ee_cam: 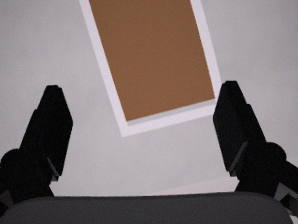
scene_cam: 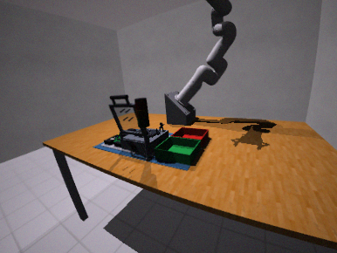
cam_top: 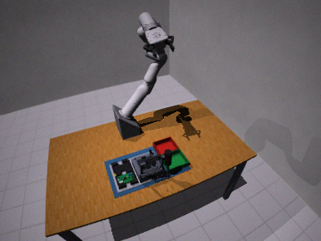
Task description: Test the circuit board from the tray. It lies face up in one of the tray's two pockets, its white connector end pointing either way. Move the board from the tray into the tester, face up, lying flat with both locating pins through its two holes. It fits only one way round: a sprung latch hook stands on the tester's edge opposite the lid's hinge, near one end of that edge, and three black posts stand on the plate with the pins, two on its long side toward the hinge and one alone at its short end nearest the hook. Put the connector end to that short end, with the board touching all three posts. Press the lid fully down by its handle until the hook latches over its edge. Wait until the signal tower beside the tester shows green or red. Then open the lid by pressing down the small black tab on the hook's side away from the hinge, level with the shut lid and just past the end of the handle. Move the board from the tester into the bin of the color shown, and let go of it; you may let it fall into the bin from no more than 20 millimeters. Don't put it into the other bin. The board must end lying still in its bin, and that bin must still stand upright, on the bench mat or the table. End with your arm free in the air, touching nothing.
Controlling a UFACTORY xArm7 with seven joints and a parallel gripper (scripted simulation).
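The green circuit board is 760 mm below my hand, 330 mm to the right of it and 90 mm ahead of it. Also, from my hand: red bin: 770 mm below, 80 mm behind, 40 mm to the left; grey tester plate: 710 mm below, 150 mm to the right, 40 mm ahead; tester lid: 600 mm below, 160 mm ahead, 150 mm to the right.
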